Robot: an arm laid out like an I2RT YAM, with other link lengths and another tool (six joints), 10 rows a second.
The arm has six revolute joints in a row. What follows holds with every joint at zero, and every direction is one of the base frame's. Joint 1 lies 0.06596 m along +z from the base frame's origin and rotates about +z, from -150.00 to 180.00 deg. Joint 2 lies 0.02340 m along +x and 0.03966 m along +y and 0.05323 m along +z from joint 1 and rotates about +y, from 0.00 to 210.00 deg. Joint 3 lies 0.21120 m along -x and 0.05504 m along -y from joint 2 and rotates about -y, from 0.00 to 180.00 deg. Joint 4 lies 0.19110 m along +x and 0.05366 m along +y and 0.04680 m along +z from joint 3 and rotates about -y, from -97.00 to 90.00 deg. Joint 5 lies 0.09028 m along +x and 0.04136 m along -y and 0.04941 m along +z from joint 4 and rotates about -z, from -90.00 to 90.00 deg. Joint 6 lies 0.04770 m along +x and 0.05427 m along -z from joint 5 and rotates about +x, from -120.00 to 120.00 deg. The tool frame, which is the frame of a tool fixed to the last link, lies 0.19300 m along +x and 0.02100 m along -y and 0.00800 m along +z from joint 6; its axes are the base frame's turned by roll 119.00, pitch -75.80 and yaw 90.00 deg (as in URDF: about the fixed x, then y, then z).
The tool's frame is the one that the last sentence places.
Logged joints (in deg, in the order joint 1, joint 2, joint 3, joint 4, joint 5, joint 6), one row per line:
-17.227, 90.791, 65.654, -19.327, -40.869, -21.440
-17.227, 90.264, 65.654, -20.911, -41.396, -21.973
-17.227, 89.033, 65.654, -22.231, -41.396, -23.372
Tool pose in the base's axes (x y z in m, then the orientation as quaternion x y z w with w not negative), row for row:
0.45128, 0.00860, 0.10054, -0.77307, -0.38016, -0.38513, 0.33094
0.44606, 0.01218, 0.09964, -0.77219, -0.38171, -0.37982, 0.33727
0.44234, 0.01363, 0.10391, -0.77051, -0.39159, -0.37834, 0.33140
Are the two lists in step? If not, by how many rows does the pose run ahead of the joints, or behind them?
They are in step.
